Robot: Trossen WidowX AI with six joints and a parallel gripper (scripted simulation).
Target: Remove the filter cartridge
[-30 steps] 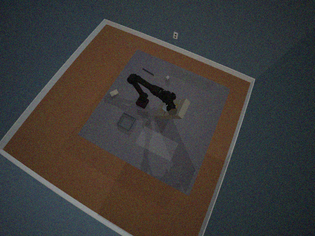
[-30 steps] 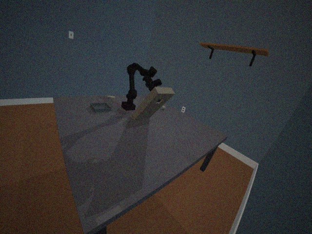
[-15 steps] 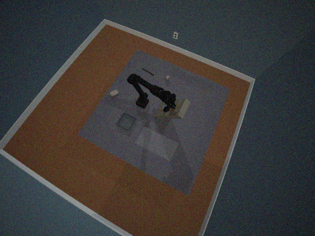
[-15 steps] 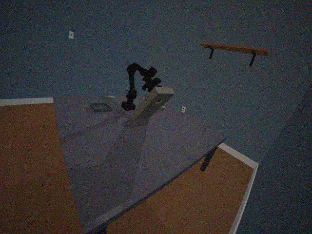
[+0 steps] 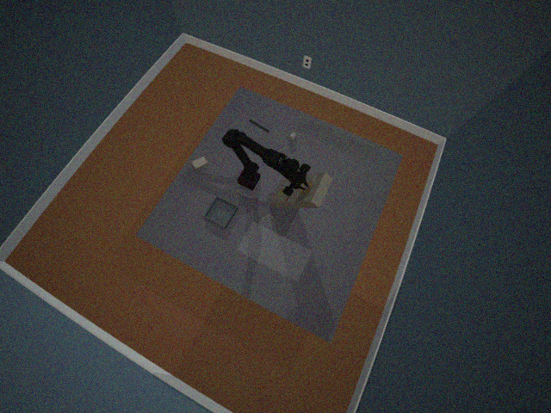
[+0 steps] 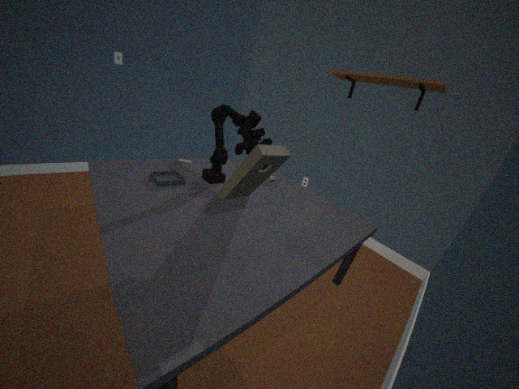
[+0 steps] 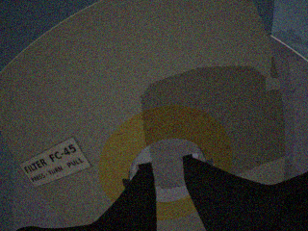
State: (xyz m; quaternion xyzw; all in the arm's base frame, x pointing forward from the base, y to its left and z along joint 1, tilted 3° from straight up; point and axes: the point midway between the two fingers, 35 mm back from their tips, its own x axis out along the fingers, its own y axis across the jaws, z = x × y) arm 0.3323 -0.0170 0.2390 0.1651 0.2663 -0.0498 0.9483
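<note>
The cream service panel lies 40 mm behind my gripper tip and 80 mm below it. From my gripper tip the other things lie so: small cream block 730 mm behind, 30 mm to the right, 250 mm below; dark square tray 430 mm behind, 270 mm to the right, 250 mm below; white round filter cartridge 10 mm ahead, 10 mm below.
</note>
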